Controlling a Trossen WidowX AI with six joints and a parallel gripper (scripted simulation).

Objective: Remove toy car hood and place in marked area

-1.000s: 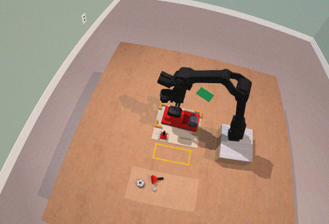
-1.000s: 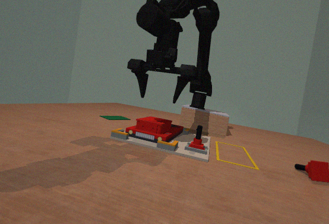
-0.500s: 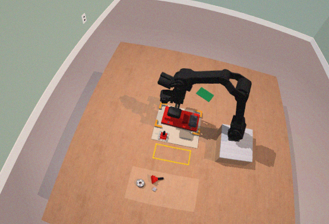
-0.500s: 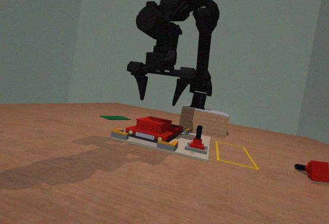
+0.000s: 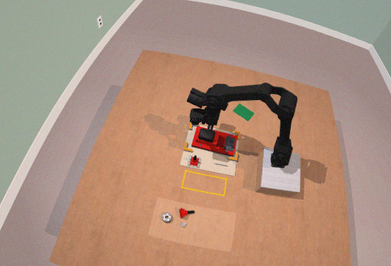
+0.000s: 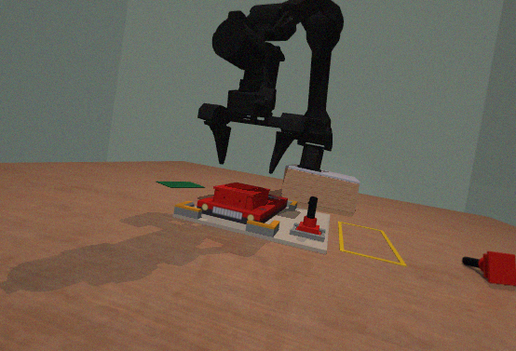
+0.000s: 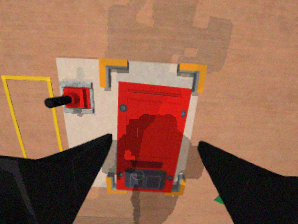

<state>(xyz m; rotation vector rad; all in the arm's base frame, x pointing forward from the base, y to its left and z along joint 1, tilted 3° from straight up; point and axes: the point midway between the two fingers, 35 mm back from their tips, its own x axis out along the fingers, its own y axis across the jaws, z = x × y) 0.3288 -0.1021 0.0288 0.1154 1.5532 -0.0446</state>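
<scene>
Right now my gripper tip is 40 mm above the red hood. From my gripper tip the other things lie so: green flat patch: 200 mm to the right, 180 mm behind, 80 mm below; cream base plate: 70 mm below, 30 mm to the left, 30 mm behind.
</scene>
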